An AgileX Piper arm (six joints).
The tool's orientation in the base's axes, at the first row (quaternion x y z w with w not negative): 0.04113, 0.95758, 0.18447, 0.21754
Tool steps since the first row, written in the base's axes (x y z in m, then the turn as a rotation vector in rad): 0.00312, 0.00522, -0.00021, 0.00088, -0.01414, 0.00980; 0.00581, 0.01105, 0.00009, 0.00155, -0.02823, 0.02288; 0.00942, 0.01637, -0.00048, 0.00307, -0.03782, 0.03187; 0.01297, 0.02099, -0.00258, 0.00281, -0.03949, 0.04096; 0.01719, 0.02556, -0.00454, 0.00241, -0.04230, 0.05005; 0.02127, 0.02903, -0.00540, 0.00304, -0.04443, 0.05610; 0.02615, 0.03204, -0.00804, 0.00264, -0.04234, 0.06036
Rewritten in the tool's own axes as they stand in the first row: -0.00190, 0.00476, 0.00327, -0.00698, -0.00949, -0.01257; -0.00352, 0.01029, 0.00614, -0.01507, -0.01772, -0.02796; -0.00570, 0.01501, 0.00996, -0.02158, -0.02329, -0.03804; -0.00732, 0.01851, 0.01480, -0.02526, -0.02147, -0.04633; -0.00962, 0.02202, 0.01980, -0.02899, -0.02070, -0.05505; -0.01240, 0.02492, 0.02344, -0.03233, -0.02044, -0.06056; -0.01526, 0.02673, 0.02877, -0.03335, -0.01691, -0.06360
